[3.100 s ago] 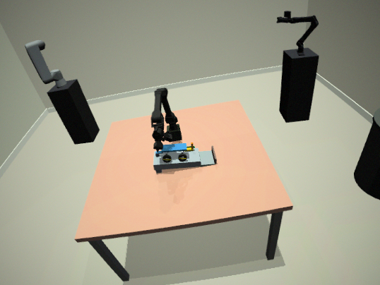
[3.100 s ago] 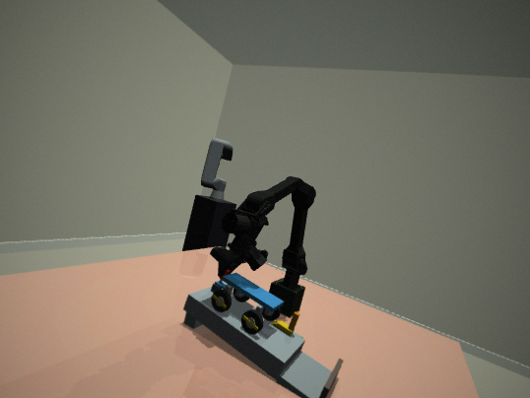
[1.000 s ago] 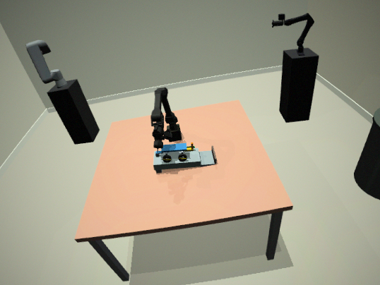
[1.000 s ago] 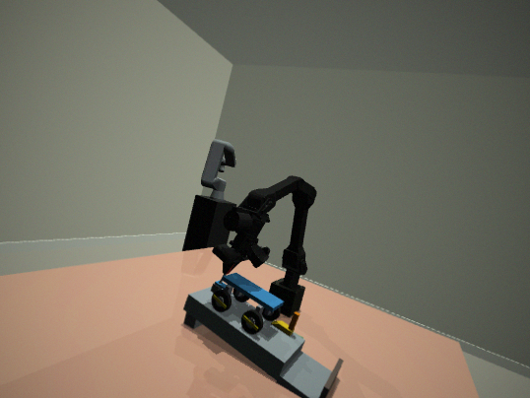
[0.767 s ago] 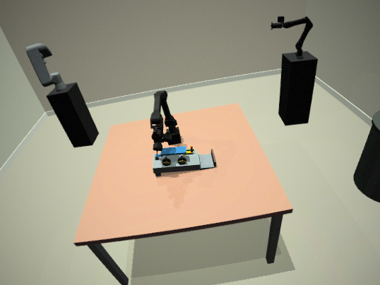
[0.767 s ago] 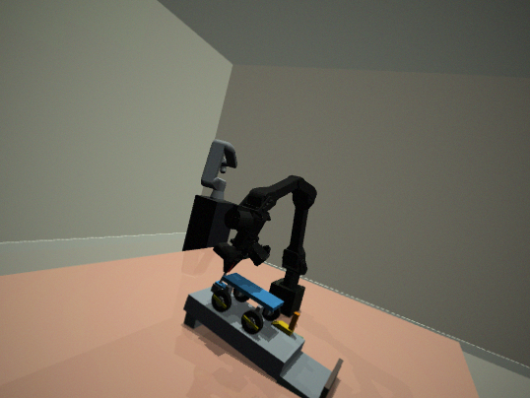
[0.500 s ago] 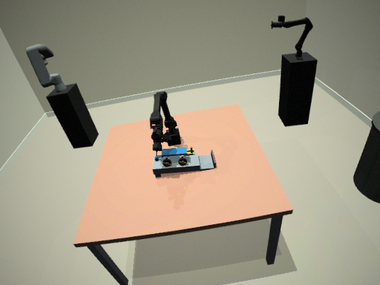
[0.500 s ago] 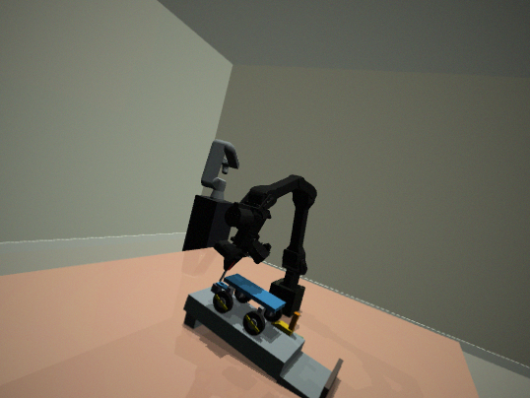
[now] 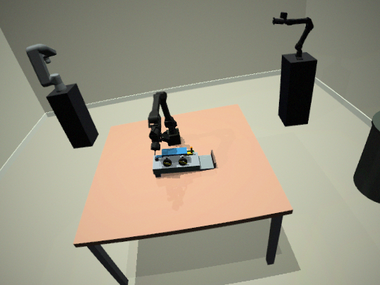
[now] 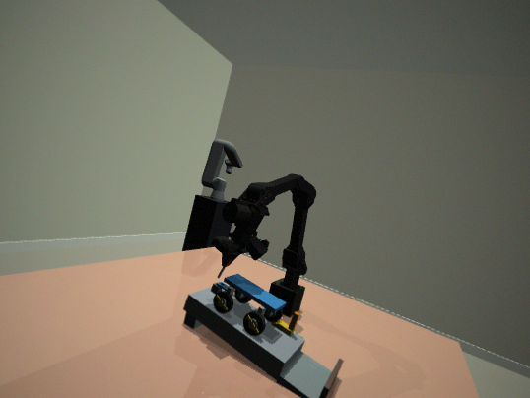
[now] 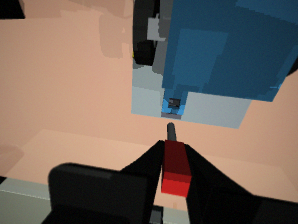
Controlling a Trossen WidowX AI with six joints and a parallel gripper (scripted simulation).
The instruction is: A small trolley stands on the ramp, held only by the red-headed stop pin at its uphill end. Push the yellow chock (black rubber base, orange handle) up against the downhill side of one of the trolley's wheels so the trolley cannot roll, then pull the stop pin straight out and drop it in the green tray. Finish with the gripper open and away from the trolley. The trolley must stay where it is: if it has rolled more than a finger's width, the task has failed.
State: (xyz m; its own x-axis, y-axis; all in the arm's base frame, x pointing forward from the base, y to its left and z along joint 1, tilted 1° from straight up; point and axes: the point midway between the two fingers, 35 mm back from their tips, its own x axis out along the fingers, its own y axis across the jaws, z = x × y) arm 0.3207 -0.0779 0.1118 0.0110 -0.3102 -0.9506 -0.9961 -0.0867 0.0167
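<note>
The green tray lies 190 mm to the left of my gripper tip, 190 mm below it and 120 mm behind it. The rest, counted from my gripper tip: trolley 130 mm to the left, 60 mm below, 10 mm ahead; then grey ramp 130 mm below, 120 mm to the left, 10 mm ahead; then stop pin right at my gripper tip.
</note>
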